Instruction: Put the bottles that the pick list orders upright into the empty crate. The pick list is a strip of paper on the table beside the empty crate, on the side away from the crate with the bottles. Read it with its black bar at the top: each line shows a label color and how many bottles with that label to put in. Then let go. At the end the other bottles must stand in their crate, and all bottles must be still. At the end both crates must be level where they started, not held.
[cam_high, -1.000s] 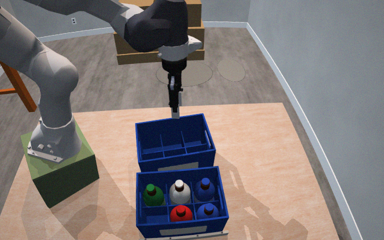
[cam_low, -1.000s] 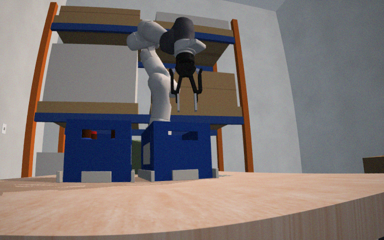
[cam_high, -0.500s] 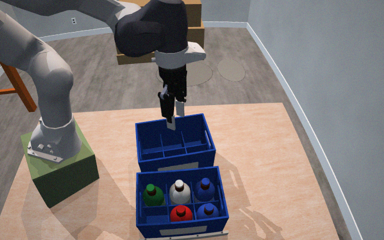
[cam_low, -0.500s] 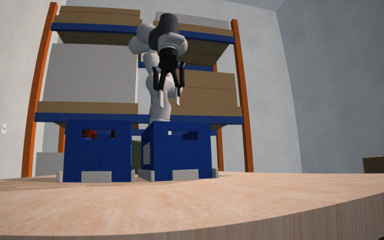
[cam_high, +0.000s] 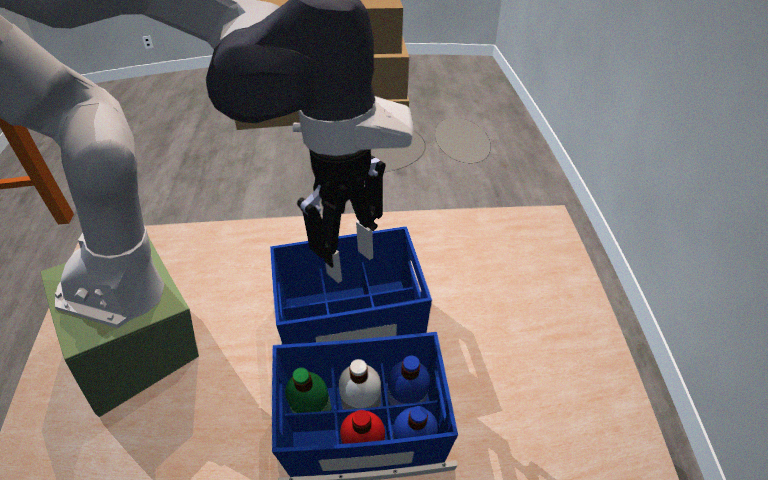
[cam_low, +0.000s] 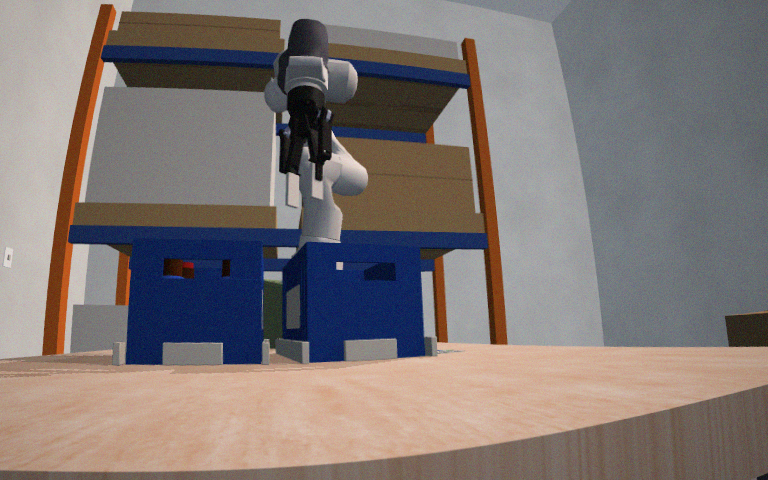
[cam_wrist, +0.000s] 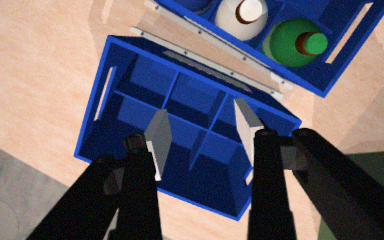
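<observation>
My gripper is now 90 mm past the green-labelled bottle, 130 mm to the left of it and 220 mm above it. The rest, counted from my hand: red bottle: 10 mm ahead, 210 mm to the right, 220 mm below; then blue bottle: 90 mm ahead, 110 mm to the right, 220 mm below; then white bottle: 120 mm to the right, 220 mm below.
</observation>
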